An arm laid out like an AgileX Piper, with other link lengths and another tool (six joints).
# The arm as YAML. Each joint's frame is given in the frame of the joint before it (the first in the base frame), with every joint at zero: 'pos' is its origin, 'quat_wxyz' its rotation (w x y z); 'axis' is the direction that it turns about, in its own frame. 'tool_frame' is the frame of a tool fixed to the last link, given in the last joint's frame.
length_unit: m
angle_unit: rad
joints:
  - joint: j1
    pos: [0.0, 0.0, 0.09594]
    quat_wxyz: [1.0, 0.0, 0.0, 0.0]
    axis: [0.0, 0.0, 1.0]
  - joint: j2
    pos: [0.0, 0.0, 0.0]
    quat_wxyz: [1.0, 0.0, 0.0, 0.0]
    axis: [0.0, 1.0, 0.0]
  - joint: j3
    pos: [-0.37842, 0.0, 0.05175]
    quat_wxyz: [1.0, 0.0, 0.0, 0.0]
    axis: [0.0, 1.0, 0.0]
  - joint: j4
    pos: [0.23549, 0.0, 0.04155]
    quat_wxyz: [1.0, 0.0, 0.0, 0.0]
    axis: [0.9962, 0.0, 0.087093]
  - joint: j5
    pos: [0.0, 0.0, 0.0]
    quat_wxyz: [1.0, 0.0, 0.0, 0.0]
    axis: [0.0, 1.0, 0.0]
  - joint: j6
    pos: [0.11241, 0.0, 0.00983]
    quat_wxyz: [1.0, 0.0, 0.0, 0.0]
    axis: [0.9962, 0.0, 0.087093]
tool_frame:
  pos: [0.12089, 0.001, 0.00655]
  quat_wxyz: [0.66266, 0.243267, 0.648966, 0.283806]
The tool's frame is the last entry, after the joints.
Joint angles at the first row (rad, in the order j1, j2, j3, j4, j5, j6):
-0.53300 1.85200 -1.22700 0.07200 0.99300 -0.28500
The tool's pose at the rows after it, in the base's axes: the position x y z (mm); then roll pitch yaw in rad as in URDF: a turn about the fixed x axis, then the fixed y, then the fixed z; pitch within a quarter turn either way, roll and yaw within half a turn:
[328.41 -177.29 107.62 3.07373 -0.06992 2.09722]
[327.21 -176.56 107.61 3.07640 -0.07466 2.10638]
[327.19 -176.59 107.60 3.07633 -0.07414 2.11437]
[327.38 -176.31 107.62 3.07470 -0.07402 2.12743]
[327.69 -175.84 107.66 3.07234 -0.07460 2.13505]
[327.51 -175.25 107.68 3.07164 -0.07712 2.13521]
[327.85 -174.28 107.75 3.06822 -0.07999 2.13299]
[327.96 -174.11 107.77 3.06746 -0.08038 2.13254]
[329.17 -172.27 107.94 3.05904 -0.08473 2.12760]
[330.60 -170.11 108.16 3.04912 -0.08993 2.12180]
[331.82 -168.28 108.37 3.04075 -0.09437 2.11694]
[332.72 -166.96 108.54 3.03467 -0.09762 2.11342]
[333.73 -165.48 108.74 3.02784 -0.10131 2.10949]
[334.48 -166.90 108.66 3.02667 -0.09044 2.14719]
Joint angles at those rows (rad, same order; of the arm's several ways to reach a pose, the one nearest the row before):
-0.53300 1.85200 -1.22701 0.07200 1.00401 -0.28799
-0.53298 1.85199 -1.22701 0.07199 1.01001 -0.29698
-0.53300 1.85199 -1.22697 0.07200 1.00998 -0.30500
-0.53301 1.85200 -1.22699 0.07400 1.00998 -0.31900
-0.53300 1.85201 -1.22702 0.07700 1.01001 -0.32800
-0.53300 1.85201 -1.22699 0.07900 1.01198 -0.32899
-0.53300 1.85199 -1.22697 0.08401 1.01298 -0.32901
-0.53299 1.85198 -1.22698 0.08500 1.01300 -0.32899
-0.53299 1.85200 -1.22701 0.09600 1.01301 -0.32899
-0.53301 1.85200 -1.22700 0.10900 1.01300 -0.32901
-0.53300 1.85199 -1.22697 0.12000 1.01298 -0.32900
-0.53299 1.85200 -1.22699 0.12800 1.01299 -0.32899
-0.53300 1.85200 -1.22698 0.13700 1.01298 -0.32900
-0.53299 1.85200 -1.22700 0.13400 1.00700 -0.36600

